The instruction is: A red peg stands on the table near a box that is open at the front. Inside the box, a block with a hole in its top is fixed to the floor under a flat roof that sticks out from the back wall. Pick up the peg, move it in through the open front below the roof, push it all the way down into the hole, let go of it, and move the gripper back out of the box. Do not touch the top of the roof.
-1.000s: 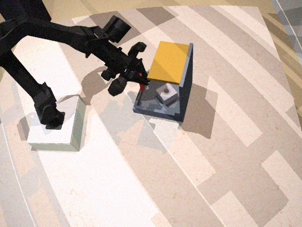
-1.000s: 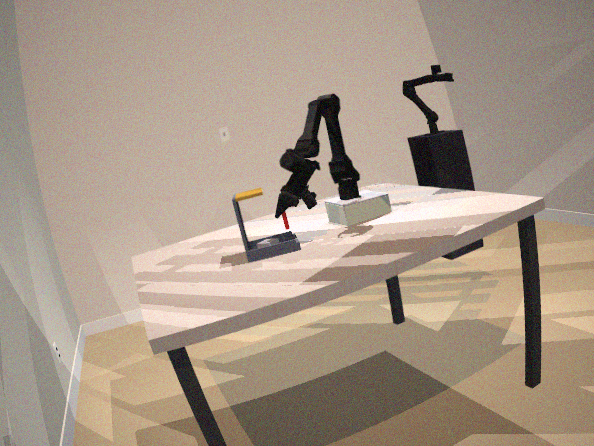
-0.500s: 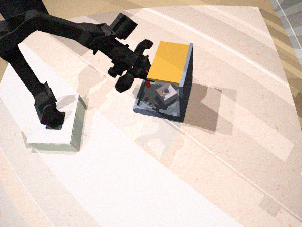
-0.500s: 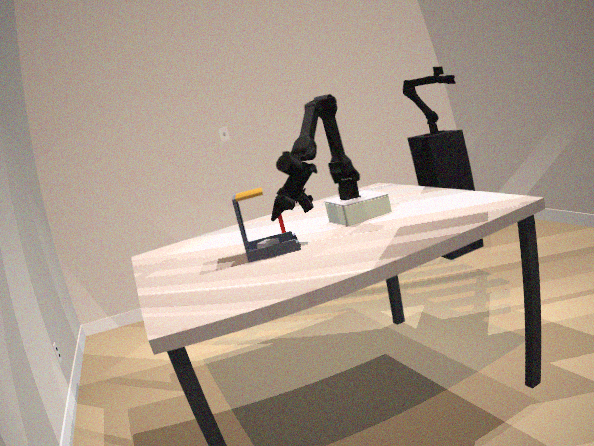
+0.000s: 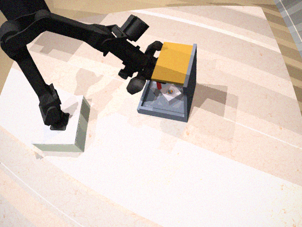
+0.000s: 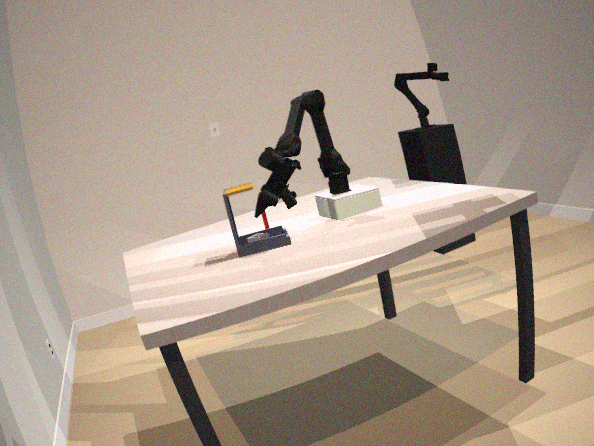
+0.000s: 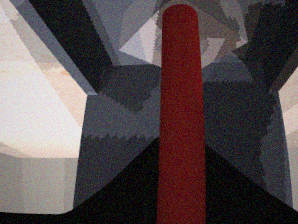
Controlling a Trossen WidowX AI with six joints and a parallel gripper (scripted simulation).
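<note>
Now: gripper tip 8 cm short of the box back wall, 1 cm to the left of it and 1 cm below it. Also, from my gripper tip: roof (10 cm above, 3 cm ahead); then red peg (3 cm behind, 1 cm to the left, 1 cm below).
</note>
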